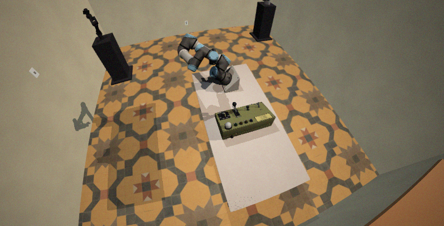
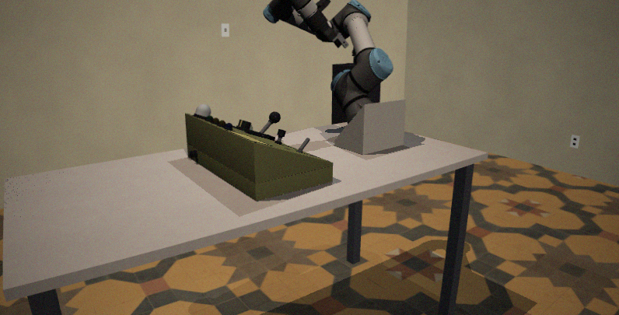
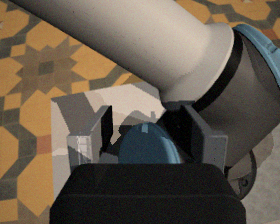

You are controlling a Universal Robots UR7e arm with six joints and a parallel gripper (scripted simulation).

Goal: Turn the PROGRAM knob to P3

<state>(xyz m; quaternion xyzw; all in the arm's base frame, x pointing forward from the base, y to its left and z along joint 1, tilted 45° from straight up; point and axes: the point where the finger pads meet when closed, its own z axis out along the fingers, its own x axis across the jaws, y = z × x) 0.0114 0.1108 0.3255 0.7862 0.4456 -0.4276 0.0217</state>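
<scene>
Now: hand 410 mm short of the ball-topped lever, 90 mm to the right of it and 270 mm above it. The rest, counted from my hand: black mode knob: 440 mm ahead, 200 mm to the left, 280 mm below; then thin lever: 440 mm ahead, 320 mm to the left, 290 mm below; then olive console: 470 mm ahead, 150 mm to the left, 300 mm below.
</scene>
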